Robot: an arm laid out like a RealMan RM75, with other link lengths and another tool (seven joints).
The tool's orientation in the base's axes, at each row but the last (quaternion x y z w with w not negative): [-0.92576 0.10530 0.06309 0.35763]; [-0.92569 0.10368 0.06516 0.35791]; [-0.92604 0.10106 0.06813 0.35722]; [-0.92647 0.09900 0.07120 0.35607]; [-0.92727 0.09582 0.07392 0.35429]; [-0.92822 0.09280 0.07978 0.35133]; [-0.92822 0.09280 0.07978 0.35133]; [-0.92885 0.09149 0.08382 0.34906]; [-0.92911 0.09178 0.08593 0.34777]
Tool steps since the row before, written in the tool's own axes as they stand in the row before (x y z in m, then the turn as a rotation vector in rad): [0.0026 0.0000 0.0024 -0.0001 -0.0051 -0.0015]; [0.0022 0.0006 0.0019 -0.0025 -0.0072 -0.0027]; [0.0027 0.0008 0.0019 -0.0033 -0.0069 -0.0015]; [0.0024 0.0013 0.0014 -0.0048 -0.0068 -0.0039]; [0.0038 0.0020 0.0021 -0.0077 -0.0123 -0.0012]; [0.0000 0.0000 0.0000 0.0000 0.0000 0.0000]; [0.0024 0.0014 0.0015 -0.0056 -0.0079 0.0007]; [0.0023 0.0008 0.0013 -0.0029 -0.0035 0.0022]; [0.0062 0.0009 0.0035 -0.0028 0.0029 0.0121]
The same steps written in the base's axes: [0.0024 0.0012 -0.0023 0.0012 0.0027 0.0044]; [0.0019 0.0005 -0.0022 -0.0006 0.0037 0.0071]; [0.0023 0.0003 -0.0025 -0.0015 0.0044 0.0062]; [0.0019 -0.0003 -0.0024 -0.0028 0.0030 0.0082]; [0.0031 -0.0005 -0.0036 -0.0046 0.0091 0.0104]; [0.0000 0.0000 0.0000 0.0000 0.0000 0.0000]; [0.0019 -0.0003 -0.0025 -0.0037 0.0069 0.0057]; [0.0019 0.0000 -0.0020 -0.0022 0.0044 0.0012]; [0.0055 0.0010 -0.0046 -0.0045 0.0062 -0.0102]
